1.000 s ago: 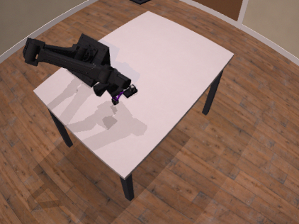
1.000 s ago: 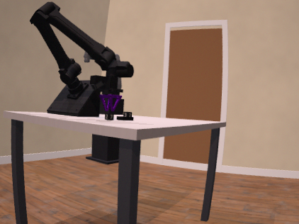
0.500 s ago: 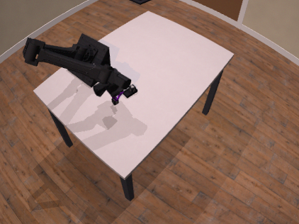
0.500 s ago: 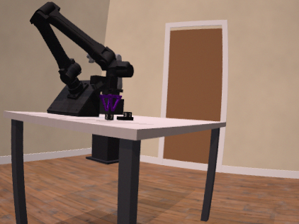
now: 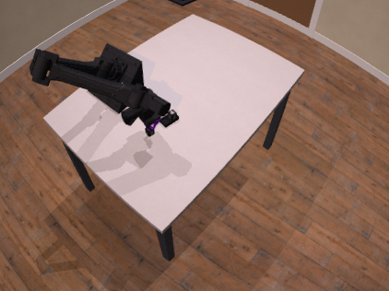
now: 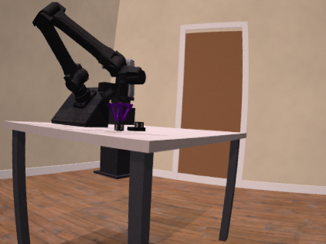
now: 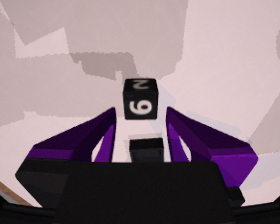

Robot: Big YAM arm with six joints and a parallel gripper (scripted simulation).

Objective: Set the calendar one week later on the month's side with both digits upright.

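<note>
Now: hand 3 cm above the black date cube. From my hand the other things lie so: black tray: 1 cm ahead, 10 cm to the left, 4 cm below.
</note>
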